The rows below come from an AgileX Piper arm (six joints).
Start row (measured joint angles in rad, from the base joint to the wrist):
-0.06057 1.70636 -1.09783 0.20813 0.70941 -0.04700
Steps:
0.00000 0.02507 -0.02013 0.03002 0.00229 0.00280
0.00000 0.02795 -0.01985 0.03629 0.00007 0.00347
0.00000 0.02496 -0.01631 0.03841 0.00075 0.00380
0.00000 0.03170 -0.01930 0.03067 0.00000 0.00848
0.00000 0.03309 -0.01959 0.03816 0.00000 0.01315
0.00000 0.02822 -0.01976 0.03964 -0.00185 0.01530
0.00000 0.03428 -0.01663 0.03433 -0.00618 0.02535
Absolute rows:
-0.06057 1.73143 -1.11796 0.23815 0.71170 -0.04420
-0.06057 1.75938 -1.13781 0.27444 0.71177 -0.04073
-0.06057 1.78434 -1.15412 0.31285 0.71252 -0.03693
-0.06057 1.81604 -1.17342 0.34352 0.71252 -0.02845
-0.06057 1.84913 -1.19301 0.38168 0.71252 -0.01530
-0.06057 1.87735 -1.21277 0.42132 0.71067 0.00000
-0.06057 1.91163 -1.22940 0.45565 0.70449 0.02535

